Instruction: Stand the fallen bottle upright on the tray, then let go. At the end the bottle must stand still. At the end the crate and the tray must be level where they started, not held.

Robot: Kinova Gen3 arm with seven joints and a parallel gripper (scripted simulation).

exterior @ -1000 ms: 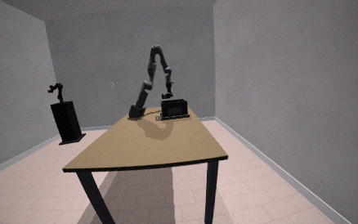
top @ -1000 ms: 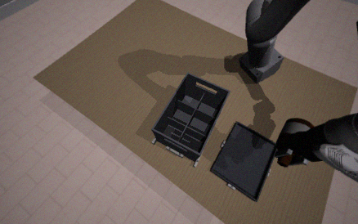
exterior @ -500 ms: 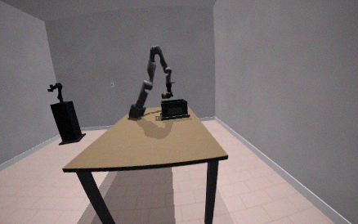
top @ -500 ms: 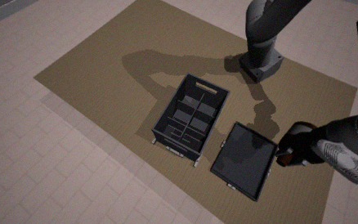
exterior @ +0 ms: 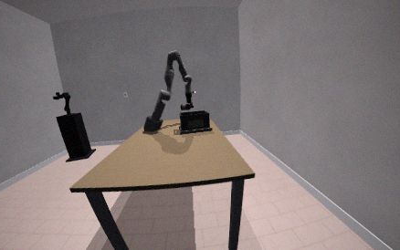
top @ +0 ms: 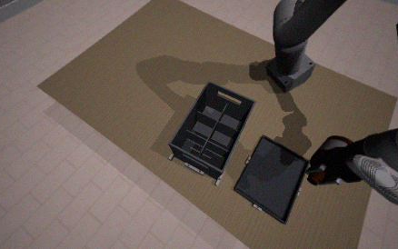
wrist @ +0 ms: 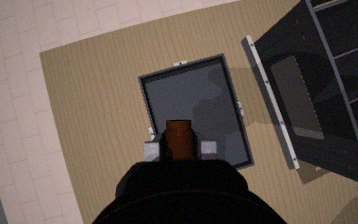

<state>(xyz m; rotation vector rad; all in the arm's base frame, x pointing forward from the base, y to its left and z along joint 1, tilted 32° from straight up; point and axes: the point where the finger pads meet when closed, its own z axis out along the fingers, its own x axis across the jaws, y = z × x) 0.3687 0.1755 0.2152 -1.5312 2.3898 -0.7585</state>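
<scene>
The brown bottle lies 40 mm behind my hand, 30 mm to the left of it and 10 mm below it. Round my hand: dark flat tray 190 mm below, 40 mm to the right, 10 mm behind; dark crate 300 mm to the right, 120 mm below, 80 mm behind.
</scene>
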